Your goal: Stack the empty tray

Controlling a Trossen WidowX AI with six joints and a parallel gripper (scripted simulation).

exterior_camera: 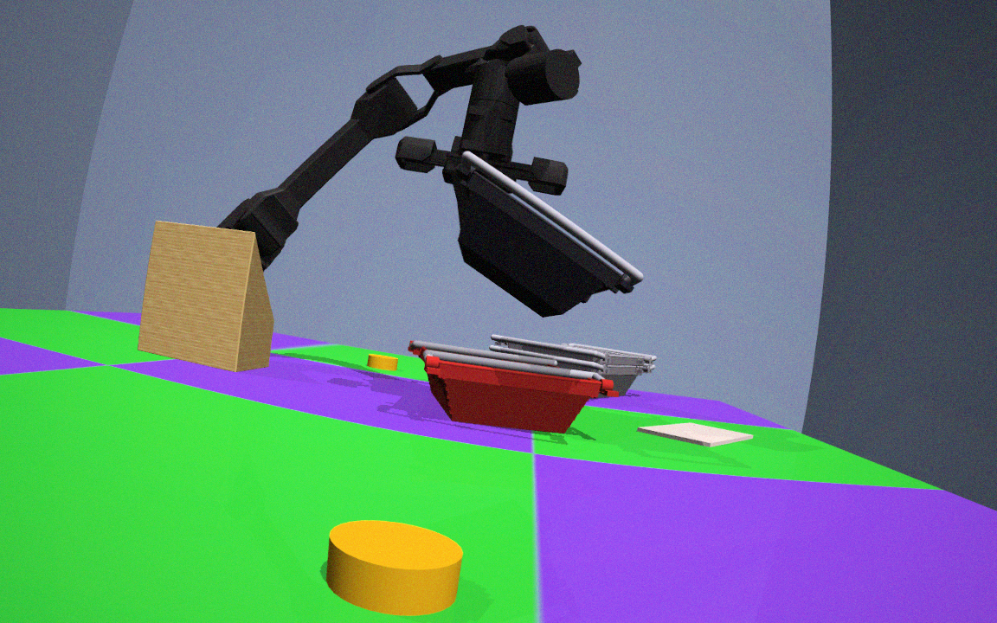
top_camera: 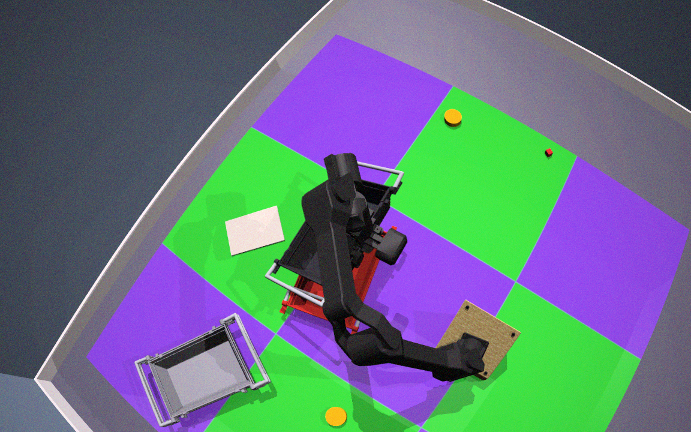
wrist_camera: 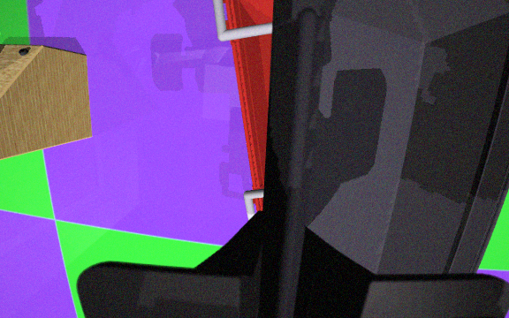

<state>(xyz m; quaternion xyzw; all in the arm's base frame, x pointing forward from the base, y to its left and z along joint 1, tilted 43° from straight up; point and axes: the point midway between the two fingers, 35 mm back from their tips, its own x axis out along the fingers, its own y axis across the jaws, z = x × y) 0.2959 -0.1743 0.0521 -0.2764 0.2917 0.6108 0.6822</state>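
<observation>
Now: the black tray 70 mm ahead of my gripper tip. From my gripper tip the other things lie so: white card 320 mm ahead, 40 mm to the left, 180 mm below; then small red cube 320 mm behind, 510 mm to the right, 180 mm below.
</observation>
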